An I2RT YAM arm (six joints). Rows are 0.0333 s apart.
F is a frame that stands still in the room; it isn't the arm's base.
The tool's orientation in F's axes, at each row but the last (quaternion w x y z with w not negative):
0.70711, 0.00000, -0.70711, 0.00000
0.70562, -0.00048, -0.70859, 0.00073
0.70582, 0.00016, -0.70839, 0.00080
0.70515, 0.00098, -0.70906, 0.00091
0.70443, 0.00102, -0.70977, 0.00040
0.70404, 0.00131, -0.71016, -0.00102
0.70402, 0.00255, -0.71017, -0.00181
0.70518, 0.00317, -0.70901, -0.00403
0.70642, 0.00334, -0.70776, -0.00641
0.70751, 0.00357, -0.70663, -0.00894
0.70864, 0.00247, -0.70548, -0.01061
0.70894, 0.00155, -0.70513, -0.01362
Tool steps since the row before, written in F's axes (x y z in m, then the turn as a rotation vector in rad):
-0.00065, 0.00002, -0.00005, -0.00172, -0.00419, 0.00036
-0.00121, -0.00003, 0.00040, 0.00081, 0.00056, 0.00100
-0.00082, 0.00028, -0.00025, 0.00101, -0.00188, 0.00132
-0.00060, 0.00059, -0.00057, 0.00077, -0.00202, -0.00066
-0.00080, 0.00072, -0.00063, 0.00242, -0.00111, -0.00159
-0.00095, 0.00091, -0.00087, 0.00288, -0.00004, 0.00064
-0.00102, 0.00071, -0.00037, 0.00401, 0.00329, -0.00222
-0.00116, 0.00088, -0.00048, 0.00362, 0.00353, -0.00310
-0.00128, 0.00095, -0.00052, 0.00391, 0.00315, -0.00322
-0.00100, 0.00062, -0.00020, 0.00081, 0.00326, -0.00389
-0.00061, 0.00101, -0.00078, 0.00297, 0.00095, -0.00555
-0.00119, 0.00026, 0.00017, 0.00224, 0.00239, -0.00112
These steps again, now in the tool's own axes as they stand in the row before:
-0.00005, 0.00002, 0.00065, 0.00036, -0.00419, 0.00172
0.00041, -0.00003, 0.00121, 0.00100, 0.00056, -0.00081
-0.00025, 0.00028, 0.00082, 0.00131, -0.00188, -0.00101
-0.00057, 0.00059, 0.00060, -0.00066, -0.00202, -0.00076
-0.00062, 0.00072, 0.00080, -0.00161, -0.00112, -0.00241
-0.00086, 0.00091, 0.00096, 0.00062, -0.00004, -0.00289
-0.00037, 0.00071, 0.00102, -0.00228, 0.00327, -0.00399
-0.00048, 0.00087, 0.00116, -0.00316, 0.00350, -0.00360
-0.00053, 0.00094, 0.00129, -0.00327, 0.00312, -0.00389
-0.00021, 0.00061, 0.00100, -0.00395, 0.00320, -0.00079
-0.00080, 0.00099, 0.00062, -0.00555, 0.00088, -0.00298
0.00016, 0.00024, 0.00120, -0.00116, 0.00240, -0.00221

